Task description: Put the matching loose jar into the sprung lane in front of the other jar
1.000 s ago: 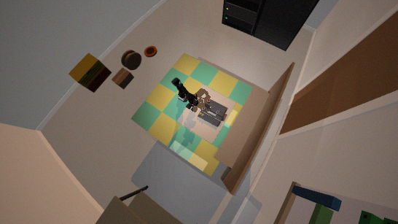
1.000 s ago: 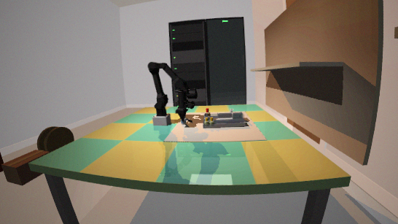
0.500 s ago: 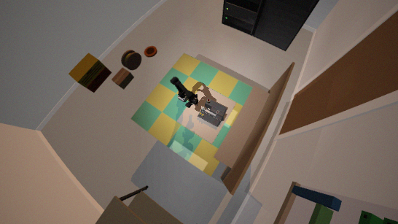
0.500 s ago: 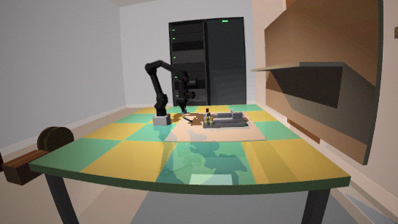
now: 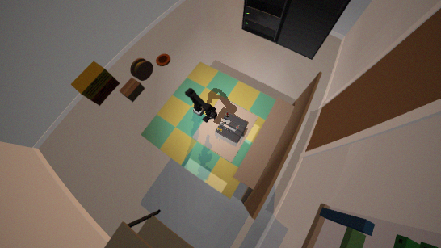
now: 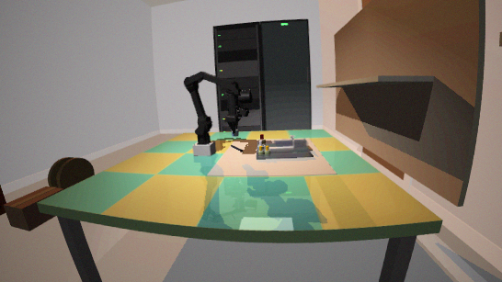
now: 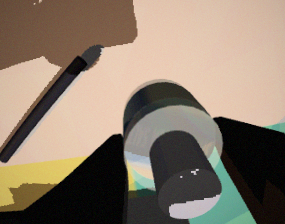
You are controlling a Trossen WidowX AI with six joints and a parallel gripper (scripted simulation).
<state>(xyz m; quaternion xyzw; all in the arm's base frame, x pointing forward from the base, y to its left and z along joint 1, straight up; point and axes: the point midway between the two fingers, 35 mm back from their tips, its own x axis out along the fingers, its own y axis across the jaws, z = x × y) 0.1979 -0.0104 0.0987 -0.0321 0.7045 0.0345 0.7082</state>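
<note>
Now: gripper tip 190 mm short of the tan mat, 130 mm above it and 40 mm to the right of it. Round my gripper tip: wall shelf 640 mm ahead, 240 mm above, 80 mm to the left; then rack 280 mm ahead, 110 mm below, 90 mm to the left; then thin dark stick 120 mm below, 110 mm to the left, 30 mm behind.
</note>
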